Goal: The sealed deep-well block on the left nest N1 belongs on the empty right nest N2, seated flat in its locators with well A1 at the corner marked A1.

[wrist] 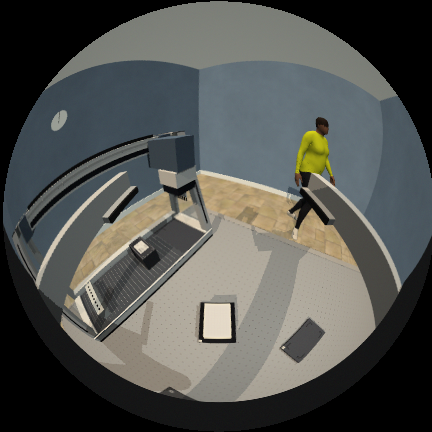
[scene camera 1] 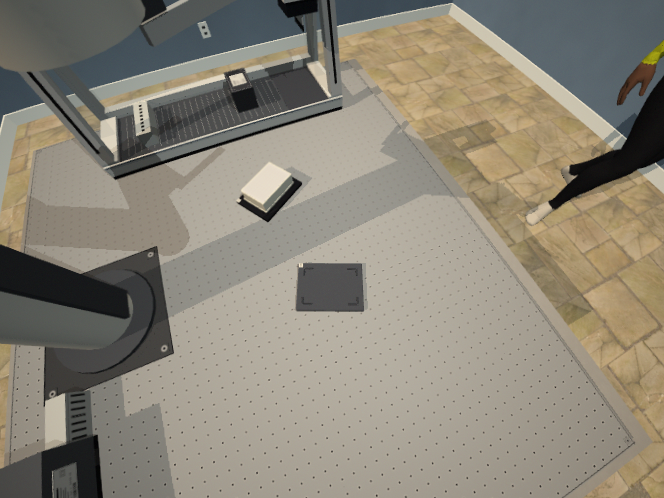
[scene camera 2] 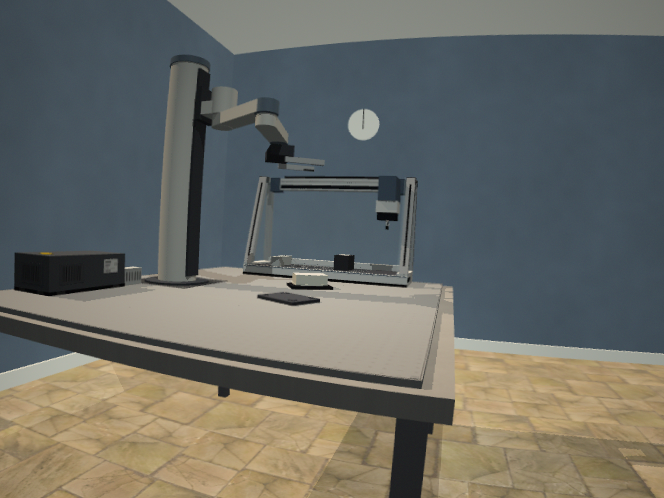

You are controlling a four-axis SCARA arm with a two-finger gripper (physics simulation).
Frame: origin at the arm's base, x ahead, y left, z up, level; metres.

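Seen in the pictures: gripper, fingertip midpoint: [wrist: 218,175] [scene camera 2: 318,166]; arm's base, origin of the base link: [scene camera 1: 109,318] [scene camera 2: 176,284].
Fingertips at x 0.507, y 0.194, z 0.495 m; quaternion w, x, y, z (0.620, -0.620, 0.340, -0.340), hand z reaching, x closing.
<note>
Pixels of each thing's middle, then the offset from my fingertips to it. "*": a spot on its surface instead.
- cream deep-well block, body centre: [scene camera 1: 267,186] [wrist: 216,321] [scene camera 2: 309,279] 0.013 m back, 0.005 m right, 0.449 m down
- right nest N2, body centre: [scene camera 1: 330,286] [scene camera 2: 288,298] [wrist: 304,340] 0.038 m ahead, 0.342 m right, 0.475 m down
- gantry frame, surface spot: [scene camera 1: 230,134] [wrist: 151,289] * 0.063 m back, 0.256 m left, 0.452 m down
- dark controller box, surface spot: [scene camera 2: 69,271] * 0.540 m back, 0.675 m right, 0.415 m down
The cream deep-well block [scene camera 1: 267,184] [scene camera 2: 309,278] [wrist: 218,321] sits on the black left nest N1 [scene camera 1: 267,216] [scene camera 2: 325,287] [wrist: 201,320]. The right nest N2 [scene camera 1: 329,287] [scene camera 2: 288,298] [wrist: 303,340] is a flat dark plate with corner locator marks and a small pale tag at one corner; it holds no block. My gripper [scene camera 2: 316,165] [wrist: 218,175] is open and empty, high above the table; in the wrist view its two fingers stand wide apart at left and right. In scene camera 1 one finger shows in part at the top. Well A1 is too small to make out.
A gantry frame [scene camera 1: 230,134] [scene camera 2: 327,278] [wrist: 155,289] stands at the back with a black box [scene camera 1: 242,93] [scene camera 2: 343,262] [wrist: 144,252] on its deck. The arm's column [scene camera 2: 176,171] rises at the left beside a dark controller box [scene camera 2: 69,271]. A person [wrist: 314,152] stands beyond the table.
</note>
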